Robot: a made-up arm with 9 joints. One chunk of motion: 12 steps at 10 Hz.
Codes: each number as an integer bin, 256 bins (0 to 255) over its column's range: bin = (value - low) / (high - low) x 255, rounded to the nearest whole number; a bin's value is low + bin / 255 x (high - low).
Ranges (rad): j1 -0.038..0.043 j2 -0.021..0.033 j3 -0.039..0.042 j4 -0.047..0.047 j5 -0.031..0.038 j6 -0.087..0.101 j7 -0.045..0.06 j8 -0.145..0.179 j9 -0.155..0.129
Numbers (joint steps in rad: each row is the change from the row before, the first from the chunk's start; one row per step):
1: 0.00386 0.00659 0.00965 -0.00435 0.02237 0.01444 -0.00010 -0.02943 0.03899
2: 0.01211 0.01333 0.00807 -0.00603 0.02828 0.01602 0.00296 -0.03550 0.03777
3: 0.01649 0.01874 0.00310 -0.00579 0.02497 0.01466 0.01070 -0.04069 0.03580
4: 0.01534 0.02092 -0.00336 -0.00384 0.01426 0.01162 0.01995 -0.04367 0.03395
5: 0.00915 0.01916 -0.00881 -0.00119 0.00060 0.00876 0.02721 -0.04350 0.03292
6: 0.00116 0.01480 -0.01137 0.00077 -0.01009 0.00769 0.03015 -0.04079 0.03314
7: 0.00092 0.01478 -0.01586 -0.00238 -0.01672 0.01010 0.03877 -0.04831 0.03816
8: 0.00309 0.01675 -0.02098 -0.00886 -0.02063 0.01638 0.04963 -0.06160 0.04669
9: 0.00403 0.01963 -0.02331 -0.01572 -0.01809 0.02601 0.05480 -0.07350 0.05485
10: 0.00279 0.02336 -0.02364 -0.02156 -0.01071 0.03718 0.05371 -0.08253 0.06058
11: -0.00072 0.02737 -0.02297 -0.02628 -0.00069 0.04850 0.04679 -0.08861 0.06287
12: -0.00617 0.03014 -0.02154 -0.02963 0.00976 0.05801 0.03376 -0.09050 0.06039
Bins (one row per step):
1: 132 130 153 116 197 138 109 91 174
2: 158 162 148 111 219 140 116 86 173
3: 172 188 133 112 207 138 135 82 171
4: 168 198 112 117 167 134 158 80 170
5: 148 190 95 124 117 130 175 80 169
6: 123 169 87 130 77 128 183 82 169
7: 123 169 73 121 53 132 203 76 173
8: 129 178 57 103 38 140 230 66 181
9: 132 192 49 85 48 153 242 56 188
10: 128 209 48 69 75 168 240 49 194
11: 117 228 50 56 112 184 223 44 196
12: 100 241 55 47 151 197 191 43 193

